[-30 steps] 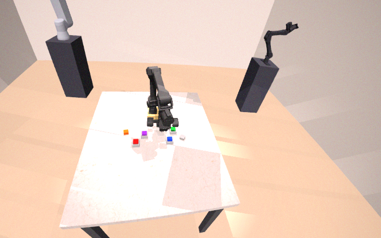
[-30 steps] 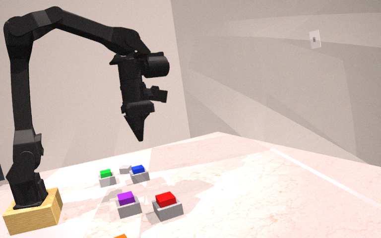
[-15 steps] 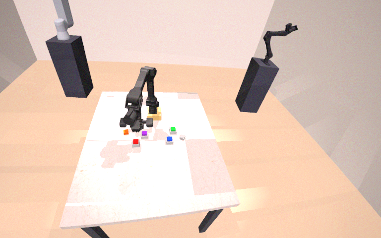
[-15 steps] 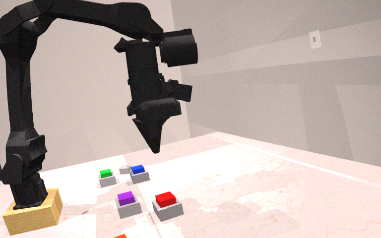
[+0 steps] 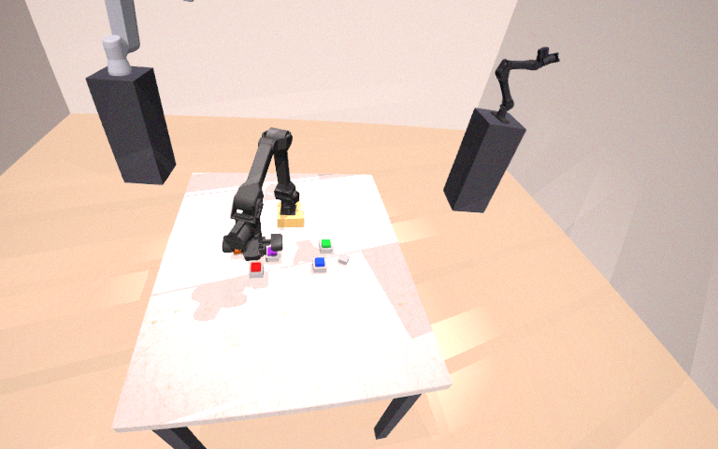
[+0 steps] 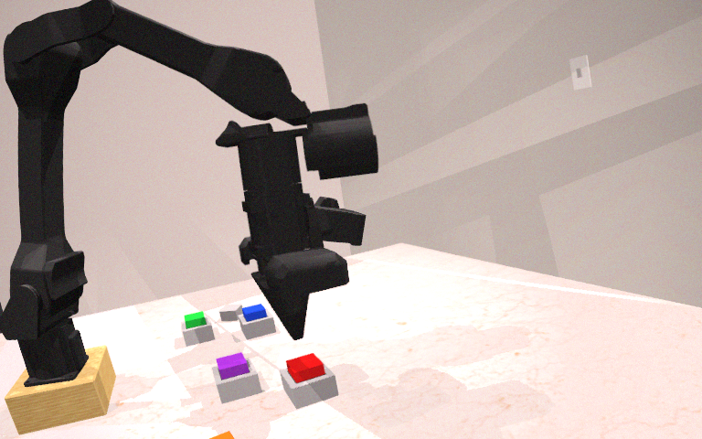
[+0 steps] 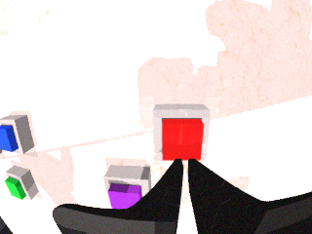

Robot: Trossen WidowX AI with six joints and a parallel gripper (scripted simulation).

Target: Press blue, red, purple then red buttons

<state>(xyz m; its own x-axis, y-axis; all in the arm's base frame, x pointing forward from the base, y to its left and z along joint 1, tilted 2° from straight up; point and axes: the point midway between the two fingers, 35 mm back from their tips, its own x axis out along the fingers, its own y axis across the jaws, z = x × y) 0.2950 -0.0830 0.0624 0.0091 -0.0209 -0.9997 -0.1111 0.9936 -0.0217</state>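
The red button lies 4 cm below my gripper tip. The rest, counted from my gripper tip: orange block: 10 cm behind, 9 cm to the right, 6 cm below; then purple button: 8 cm behind, 5 cm to the left, 4 cm below; then blue button: 3 cm behind, 22 cm to the left, 4 cm below.
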